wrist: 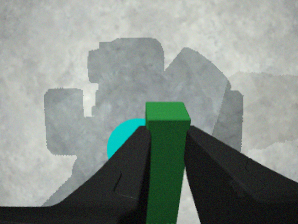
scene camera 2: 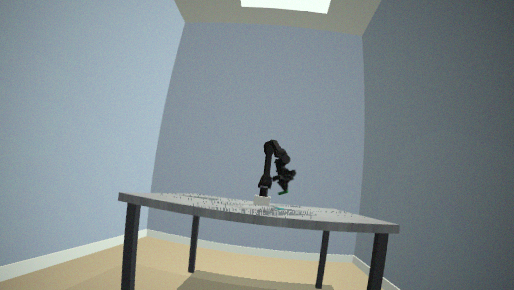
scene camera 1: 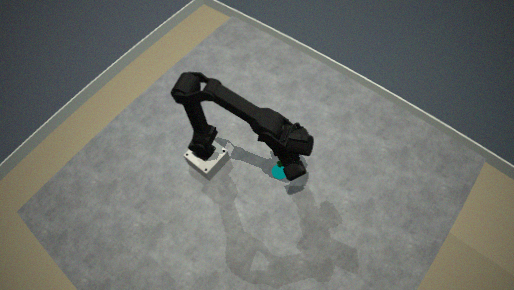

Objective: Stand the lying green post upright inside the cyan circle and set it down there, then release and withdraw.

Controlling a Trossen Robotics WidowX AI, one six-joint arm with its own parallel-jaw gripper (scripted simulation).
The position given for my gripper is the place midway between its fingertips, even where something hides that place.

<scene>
My gripper (scene camera 1: 292, 157) holds a green post.
My gripper also shows in the wrist view (wrist: 165, 135).
</scene>
